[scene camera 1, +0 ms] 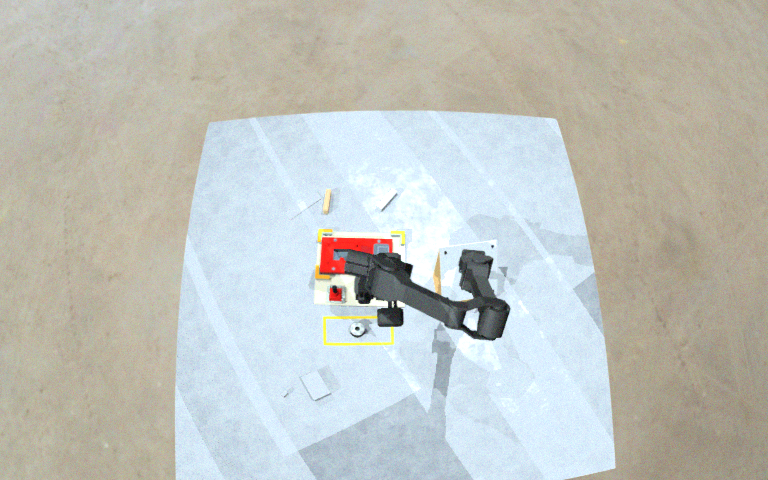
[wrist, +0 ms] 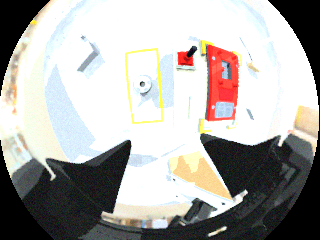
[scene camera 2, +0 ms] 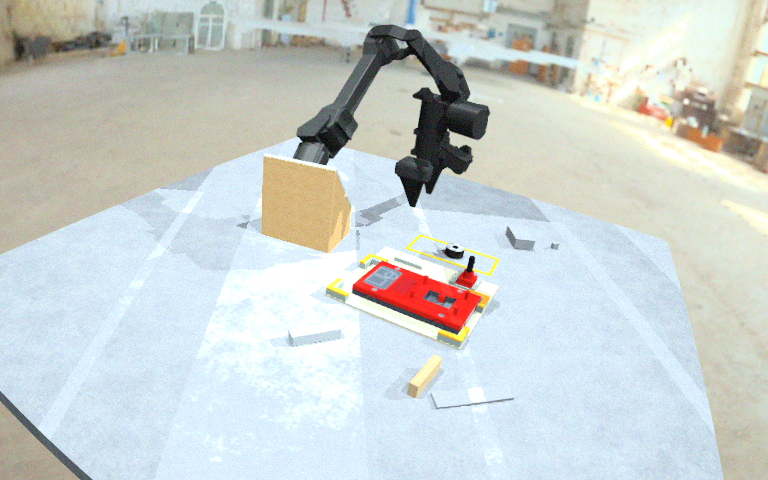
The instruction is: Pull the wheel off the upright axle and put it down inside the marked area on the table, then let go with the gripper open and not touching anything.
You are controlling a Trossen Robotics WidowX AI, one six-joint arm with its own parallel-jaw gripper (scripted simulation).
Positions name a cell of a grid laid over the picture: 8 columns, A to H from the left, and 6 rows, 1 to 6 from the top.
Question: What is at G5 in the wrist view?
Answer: The gripper.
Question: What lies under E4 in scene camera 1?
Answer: The gripper.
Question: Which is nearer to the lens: the red board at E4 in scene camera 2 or the grey bar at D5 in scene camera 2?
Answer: The grey bar.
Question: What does the gripper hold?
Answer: Nothing.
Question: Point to a red board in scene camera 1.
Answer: D4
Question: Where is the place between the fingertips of the gripper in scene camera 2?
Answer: E3
